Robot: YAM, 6 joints.
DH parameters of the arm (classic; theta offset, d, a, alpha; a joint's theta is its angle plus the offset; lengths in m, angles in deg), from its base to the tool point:
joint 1: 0 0.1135 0.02 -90
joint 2: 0 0 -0.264 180
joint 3: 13.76 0 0.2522 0
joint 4: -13.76 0 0.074 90
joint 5: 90 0 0 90
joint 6: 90 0.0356 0 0
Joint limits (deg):
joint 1: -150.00..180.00
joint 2: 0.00..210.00
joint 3: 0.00..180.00
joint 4: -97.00..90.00
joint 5: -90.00..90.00
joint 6: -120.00..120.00
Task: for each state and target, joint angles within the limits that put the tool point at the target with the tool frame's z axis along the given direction. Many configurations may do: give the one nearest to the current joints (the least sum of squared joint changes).
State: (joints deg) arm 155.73 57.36 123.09 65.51 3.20 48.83
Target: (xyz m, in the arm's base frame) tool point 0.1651 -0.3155 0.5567 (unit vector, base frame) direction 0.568 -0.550 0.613
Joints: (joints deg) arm 116.09 29.51 120.12 49.89 15.56 48.83
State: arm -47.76 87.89 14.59 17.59 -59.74 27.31
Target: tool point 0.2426 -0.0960 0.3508 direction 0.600 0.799 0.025
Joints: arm -29.36 70.13 50.51 30.41 -82.32 27.31
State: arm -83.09 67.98 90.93 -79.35 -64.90 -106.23
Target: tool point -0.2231 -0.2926 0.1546 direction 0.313 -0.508 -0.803
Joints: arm -130.47 111.07 72.82 -38.90 -34.58 -106.23
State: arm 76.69 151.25 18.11 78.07 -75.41 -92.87
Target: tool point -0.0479 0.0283 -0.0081 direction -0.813 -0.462 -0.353
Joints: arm 112.94 144.84 0.07 37.67 -68.32 -92.87
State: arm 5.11 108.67 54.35 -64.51 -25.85 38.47
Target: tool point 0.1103 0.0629 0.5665 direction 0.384 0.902 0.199
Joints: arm 17.68 57.59 96.70 -21.83 -47.95 38.47
